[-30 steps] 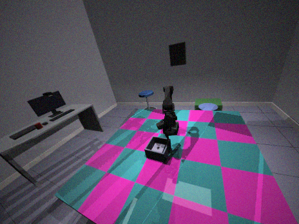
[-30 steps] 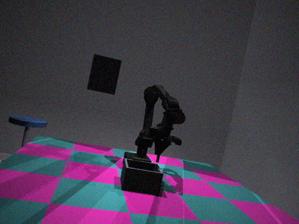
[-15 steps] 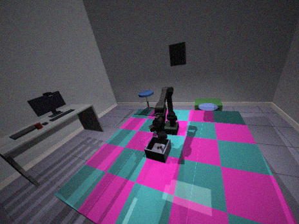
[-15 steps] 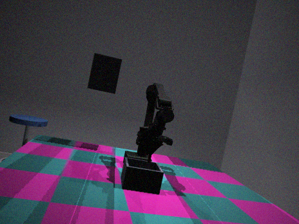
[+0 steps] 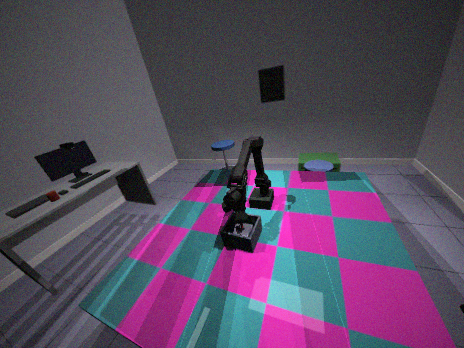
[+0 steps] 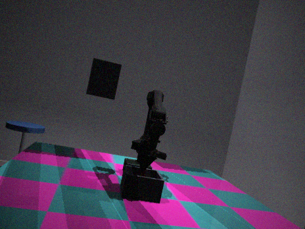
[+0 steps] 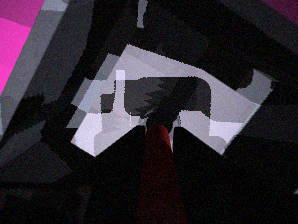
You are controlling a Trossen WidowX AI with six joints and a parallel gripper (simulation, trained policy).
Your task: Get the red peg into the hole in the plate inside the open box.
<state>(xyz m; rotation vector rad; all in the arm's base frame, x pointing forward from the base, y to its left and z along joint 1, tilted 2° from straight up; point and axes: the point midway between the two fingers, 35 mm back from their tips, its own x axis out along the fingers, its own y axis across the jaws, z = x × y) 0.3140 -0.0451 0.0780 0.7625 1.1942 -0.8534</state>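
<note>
The red peg lies 1 cm to the left of my gripper tip, 1 cm behind it and 1 cm above it. The rest, counted from my gripper tip: plate: 6 cm below, 1 cm to the left; then dark box: 8 cm below, 1 cm to the left.
</note>
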